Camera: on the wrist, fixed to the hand. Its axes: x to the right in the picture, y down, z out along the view.
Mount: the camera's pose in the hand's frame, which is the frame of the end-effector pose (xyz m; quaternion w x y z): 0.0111 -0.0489 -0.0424 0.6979 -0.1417 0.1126 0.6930
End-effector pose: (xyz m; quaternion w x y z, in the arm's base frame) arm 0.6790 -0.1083 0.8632 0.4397 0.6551 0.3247 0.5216
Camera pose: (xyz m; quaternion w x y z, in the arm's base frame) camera 0.6423 -0.0687 0.8258 0.0017 0.5612 -0.2518 0.7885
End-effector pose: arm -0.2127 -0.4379 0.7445 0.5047 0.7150 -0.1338 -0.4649
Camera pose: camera -0.1865 -0.3977 0.6997 0.7908 0.3871 -0.4662 0.0869
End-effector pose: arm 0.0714 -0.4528 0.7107 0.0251 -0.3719 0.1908 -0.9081
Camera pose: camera 0.0390 -0.3957 0.7084 0.5726 -0.0286 0.5224 -0.6312
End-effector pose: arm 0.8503 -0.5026 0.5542 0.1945 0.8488 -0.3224 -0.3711
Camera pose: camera 0.9078 -0.4714 0.5483 0.5495 0.3832 -0.7387 -0.0743
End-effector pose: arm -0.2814 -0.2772 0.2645 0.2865 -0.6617 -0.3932 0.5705
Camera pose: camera -0.2489 -0.2391 0.3069 0.2449 0.8391 -0.1356 -0.4665
